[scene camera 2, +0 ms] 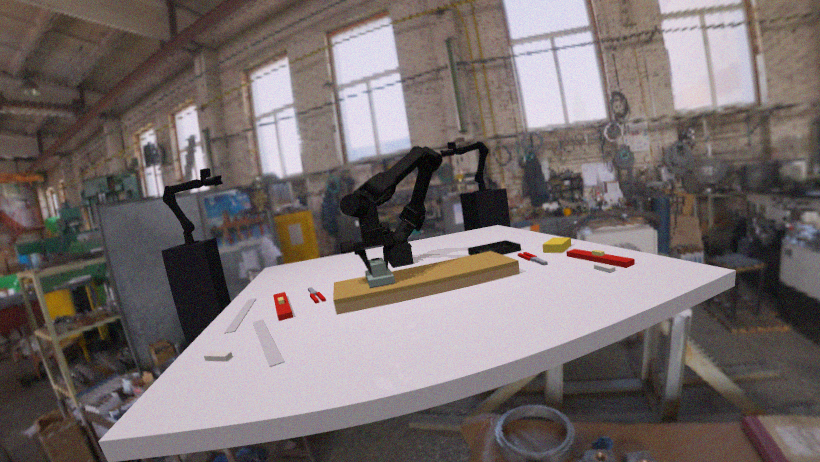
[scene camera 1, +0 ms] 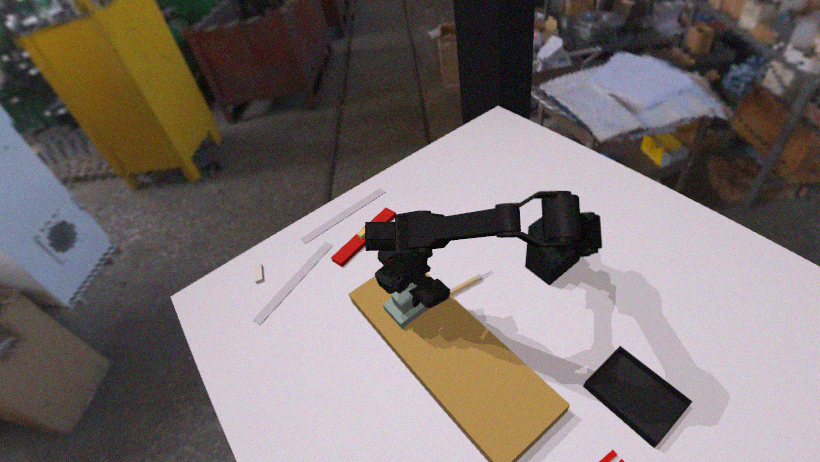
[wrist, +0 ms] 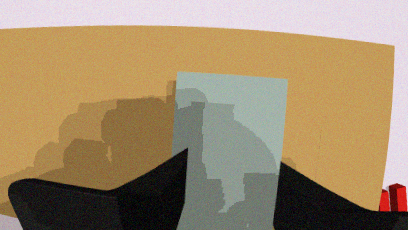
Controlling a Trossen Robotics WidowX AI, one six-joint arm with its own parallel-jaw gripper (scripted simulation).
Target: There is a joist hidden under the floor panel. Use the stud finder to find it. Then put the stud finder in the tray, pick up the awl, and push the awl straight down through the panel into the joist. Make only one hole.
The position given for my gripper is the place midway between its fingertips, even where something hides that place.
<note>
In view: my gripper (scene camera 1: 409,300), a stud finder (scene camera 1: 399,307) and a red level (scene camera 1: 353,246).
The stud finder is seen too in the wrist view (wrist: 233,125). My gripper shows as well in scene camera 2 (scene camera 2: 378,272) and in the wrist view (wrist: 226,157).
</note>
